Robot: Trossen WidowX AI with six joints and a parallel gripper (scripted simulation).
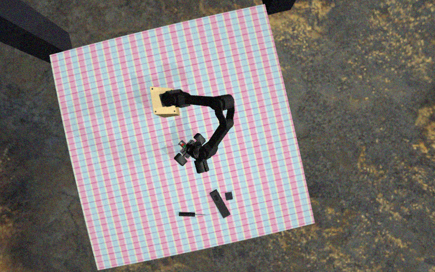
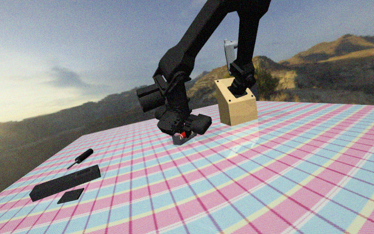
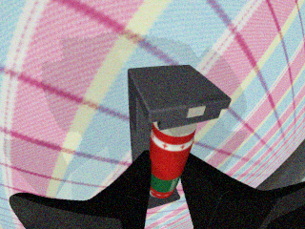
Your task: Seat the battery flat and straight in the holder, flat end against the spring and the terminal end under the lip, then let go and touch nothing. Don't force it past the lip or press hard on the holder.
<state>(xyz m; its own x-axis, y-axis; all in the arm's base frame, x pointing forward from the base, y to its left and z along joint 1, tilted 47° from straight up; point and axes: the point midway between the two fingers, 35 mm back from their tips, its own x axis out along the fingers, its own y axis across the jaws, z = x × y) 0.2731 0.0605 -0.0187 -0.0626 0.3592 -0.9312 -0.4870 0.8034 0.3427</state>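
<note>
Now: gripper tip 10 mm to the right of the battery and 10 mm below it. Also, from my gripper tip: long black bar (360 mm ahead, 110 mm to the left, 10 mm above); then screwdriver (380 mm ahead, 50 mm to the right); then black plate (330 mm ahead, 170 mm to the left, 10 mm below).
</note>
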